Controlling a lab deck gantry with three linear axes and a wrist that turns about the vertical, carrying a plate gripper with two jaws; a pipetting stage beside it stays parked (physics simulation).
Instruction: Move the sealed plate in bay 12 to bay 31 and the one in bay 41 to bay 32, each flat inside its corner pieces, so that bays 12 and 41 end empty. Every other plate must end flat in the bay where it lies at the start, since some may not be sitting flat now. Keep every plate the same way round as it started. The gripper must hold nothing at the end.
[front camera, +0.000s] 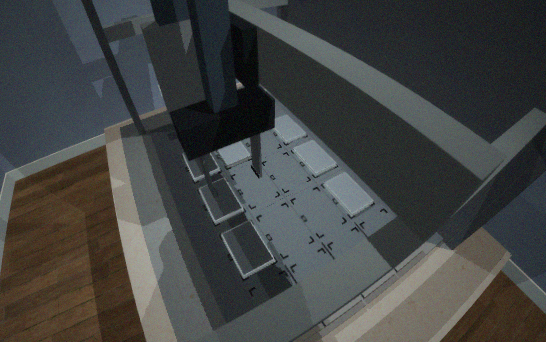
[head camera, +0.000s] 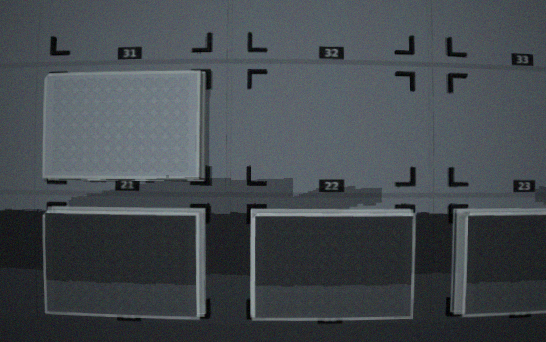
I see my gripper (front camera: 235, 181), a bay 32 (head camera: 364, 37), a bay 12 (head camera: 240, 231), a bay 22 (head camera: 299, 123), a bay 31 (head camera: 88, 37) and a bay 44 (front camera: 374, 220).
The bay 22 also shows in the front camera view (front camera: 260, 192).
